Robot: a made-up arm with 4 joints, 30 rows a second.
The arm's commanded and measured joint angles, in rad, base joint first. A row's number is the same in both.
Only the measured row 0 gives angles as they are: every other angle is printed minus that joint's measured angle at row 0.
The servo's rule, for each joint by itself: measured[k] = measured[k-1] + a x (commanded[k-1-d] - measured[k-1]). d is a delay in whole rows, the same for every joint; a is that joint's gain. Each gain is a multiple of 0.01, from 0.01 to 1. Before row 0 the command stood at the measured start. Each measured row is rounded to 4 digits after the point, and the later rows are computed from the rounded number. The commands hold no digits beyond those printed.
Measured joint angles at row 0:
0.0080, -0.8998, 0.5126, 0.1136
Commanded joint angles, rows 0 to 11:
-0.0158, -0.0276, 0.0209, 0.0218
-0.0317, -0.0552, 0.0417, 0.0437
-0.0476, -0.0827, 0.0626, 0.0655
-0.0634, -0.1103, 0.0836, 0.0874
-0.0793, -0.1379, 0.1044, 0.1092
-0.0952, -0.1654, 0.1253, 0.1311
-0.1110, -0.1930, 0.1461, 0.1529
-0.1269, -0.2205, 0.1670, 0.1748
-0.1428, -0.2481, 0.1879, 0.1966
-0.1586, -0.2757, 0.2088, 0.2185
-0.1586, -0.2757, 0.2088, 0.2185
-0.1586, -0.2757, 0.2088, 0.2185
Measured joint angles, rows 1 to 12:
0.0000, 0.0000, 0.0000, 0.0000
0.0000, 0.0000, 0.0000, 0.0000
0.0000, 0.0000, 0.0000, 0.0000
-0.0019, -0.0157, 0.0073, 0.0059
-0.0055, -0.0382, 0.0193, 0.0161
-0.0106, -0.0636, 0.0345, 0.0294
-0.0169, -0.0902, 0.0517, 0.0451
-0.0244, -0.1174, 0.0701, 0.0624
-0.0329, -0.1448, 0.0894, 0.0809
-0.0423, -0.1723, 0.1092, 0.1003
-0.0525, -0.1998, 0.1294, 0.1204
-0.0633, -0.2273, 0.1499, 0.1410
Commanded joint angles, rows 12 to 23:
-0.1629, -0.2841, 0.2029, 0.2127
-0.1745, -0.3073, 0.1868, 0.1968
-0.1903, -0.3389, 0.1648, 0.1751
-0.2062, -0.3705, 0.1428, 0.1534
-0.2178, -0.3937, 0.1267, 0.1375
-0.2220, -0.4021, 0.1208, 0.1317
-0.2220, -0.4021, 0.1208, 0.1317
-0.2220, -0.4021, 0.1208, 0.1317
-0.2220, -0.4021, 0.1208, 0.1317
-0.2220, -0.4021, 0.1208, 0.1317
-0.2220, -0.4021, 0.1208, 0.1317
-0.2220, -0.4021, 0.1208, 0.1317
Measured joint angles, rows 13 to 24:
-0.0747, -0.2549, 0.1705, 0.1619
-0.0848, -0.2668, 0.1839, 0.1772
-0.0937, -0.2719, 0.1926, 0.1884
-0.1020, -0.2789, 0.1962, 0.1950
-0.1107, -0.2951, 0.1929, 0.1955
-0.1203, -0.3201, 0.1831, 0.1900
-0.1306, -0.3488, 0.1690, 0.1801
-0.1411, -0.3744, 0.1542, 0.1686
-0.1508, -0.3902, 0.1425, 0.1586
-0.1593, -0.3970, 0.1349, 0.1513
-0.1668, -0.3999, 0.1300, 0.1460
-0.1734, -0.4012, 0.1268, 0.1421

